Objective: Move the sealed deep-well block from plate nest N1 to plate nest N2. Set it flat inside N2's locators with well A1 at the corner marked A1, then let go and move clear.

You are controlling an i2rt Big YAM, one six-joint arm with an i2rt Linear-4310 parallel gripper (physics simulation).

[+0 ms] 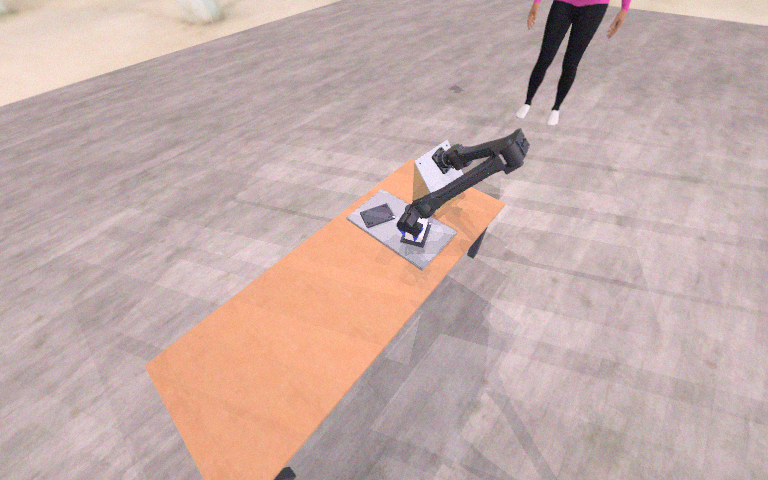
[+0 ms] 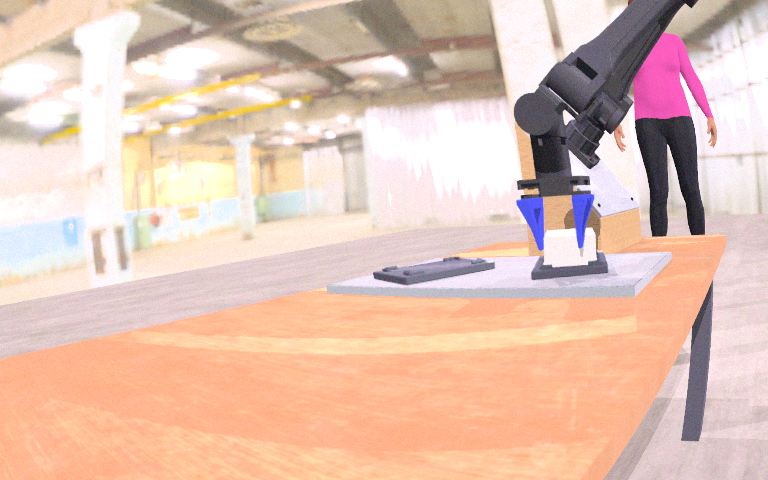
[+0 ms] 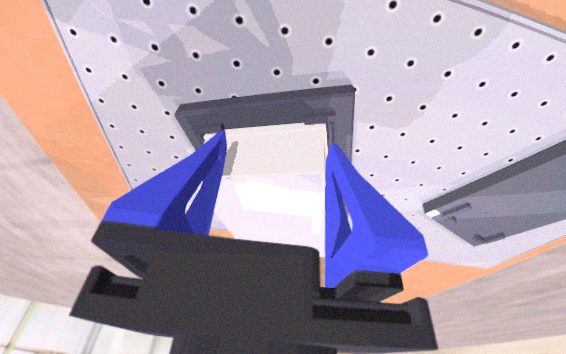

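Pixels of known places: gripper, fingertip midpoint: point(image 1: 409, 237) point(image 2: 560, 249) point(image 3: 277, 144); arm's base at its link origin: point(image 1: 441, 160) point(image 2: 574, 147).
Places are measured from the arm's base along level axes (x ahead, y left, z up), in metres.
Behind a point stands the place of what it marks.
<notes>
The white block point(image 2: 557, 257) {x 0.415, y 0.084, z -0.177 m} point(image 3: 275, 155) {x 0.412, y 0.093, z -0.163 m} sits upright in a dark nest point(image 1: 419, 244) {x 0.409, y 0.144, z -0.191 m} point(image 2: 566, 272) {x 0.429, y 0.103, z -0.196 m} point(image 3: 260, 102) {x 0.428, y 0.107, z -0.192 m}, N1. My gripper point(image 1: 409, 234) {x 0.420, y 0.092, z -0.165 m} point(image 2: 560, 249) {x 0.420, y 0.092, z -0.165 m} point(image 3: 277, 144) {x 0.420, y 0.092, z -0.165 m} points down over it, partly open. Its blue fingers stand on either side of the block, with the tips low beside its walls. The fingers are near the walls but do not grip them. The other dark nest point(image 1: 376, 215) {x 0.383, y -0.155, z -0.191 m} point(image 2: 433, 272) {x 0.432, y -0.121, z -0.191 m} point(image 3: 525, 192) {x 0.385, y -0.130, z -0.191 m}, N2, holds no block and shows raised locators. The A1 marks and well A1 cannot be made out.
Both nests stand on a grey perforated plate point(image 1: 436, 251) {x 0.388, y 0.230, z -0.203 m} point(image 2: 628, 277) {x 0.450, y 0.210, z -0.203 m} point(image 3: 425, 135) {x 0.416, y -0.016, z -0.203 m} on the orange table point(image 1: 294, 328) {x 1.072, y -0.043, z -0.216 m} point(image 2: 283, 396) {x 0.902, y 0.037, z -0.216 m}. The arm's base is on a slanted plate point(image 1: 427, 169) {x 0.109, y -0.020, z 0.004 m} on a wooden block behind. A person point(image 1: 566, 50) point(image 2: 668, 130) stands beyond the table.
</notes>
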